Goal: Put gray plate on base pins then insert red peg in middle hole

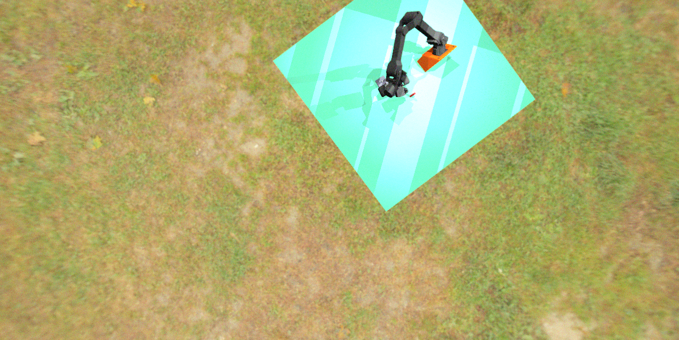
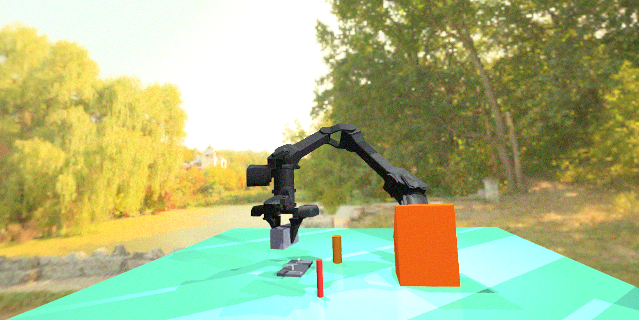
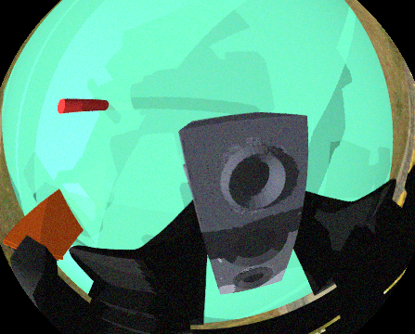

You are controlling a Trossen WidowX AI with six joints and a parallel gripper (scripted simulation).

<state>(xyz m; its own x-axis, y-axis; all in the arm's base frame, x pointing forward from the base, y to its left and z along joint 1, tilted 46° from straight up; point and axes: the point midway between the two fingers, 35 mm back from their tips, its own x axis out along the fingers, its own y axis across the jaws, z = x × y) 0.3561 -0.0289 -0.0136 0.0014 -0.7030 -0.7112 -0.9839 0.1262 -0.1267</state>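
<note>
Right now the flat gray base is 80 mm below my gripper tip, 50 mm to the right of it and 10 mm behind it. From my gripper tip the other things lie so: gray plate (30 mm above); then orange cylinder (130 mm behind, 120 mm to the right, 50 mm below); then red peg (120 mm to the left, 110 mm behind, 50 mm below).
</note>
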